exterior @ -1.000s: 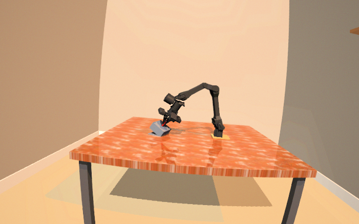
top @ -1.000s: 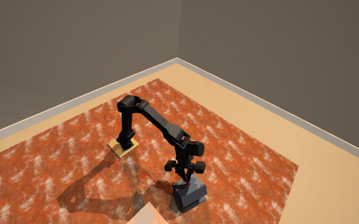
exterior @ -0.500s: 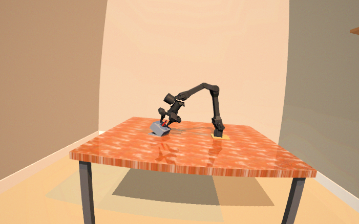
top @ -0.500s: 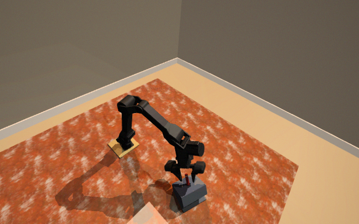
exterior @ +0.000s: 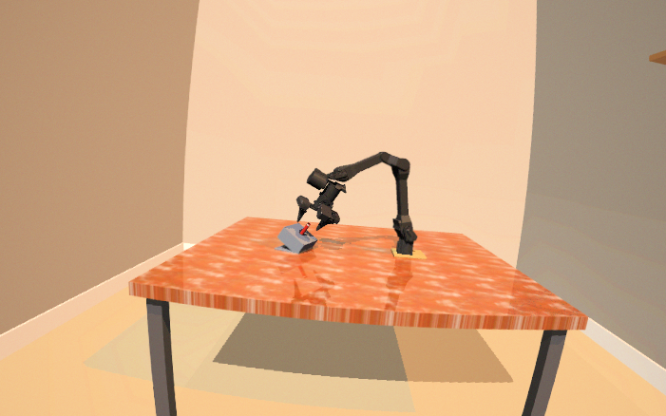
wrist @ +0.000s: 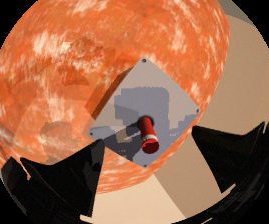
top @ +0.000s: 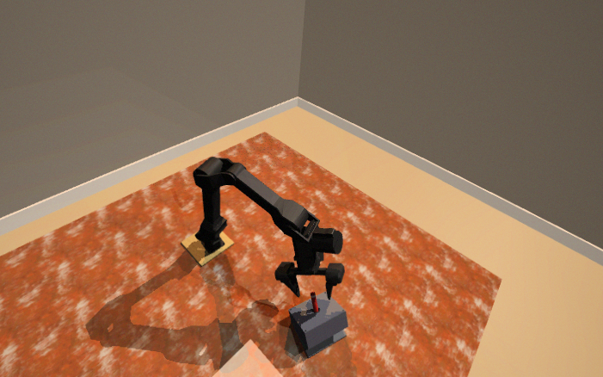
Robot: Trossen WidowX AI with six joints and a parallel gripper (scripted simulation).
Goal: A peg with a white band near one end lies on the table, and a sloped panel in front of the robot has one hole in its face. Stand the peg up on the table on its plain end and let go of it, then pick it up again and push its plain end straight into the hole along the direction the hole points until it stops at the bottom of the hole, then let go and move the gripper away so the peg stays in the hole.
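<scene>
My gripper tip is 1 cm above the red peg. Round my gripper tip: sloped panel: 6 cm below, 4 cm ahead, 1 cm to the right.
</scene>
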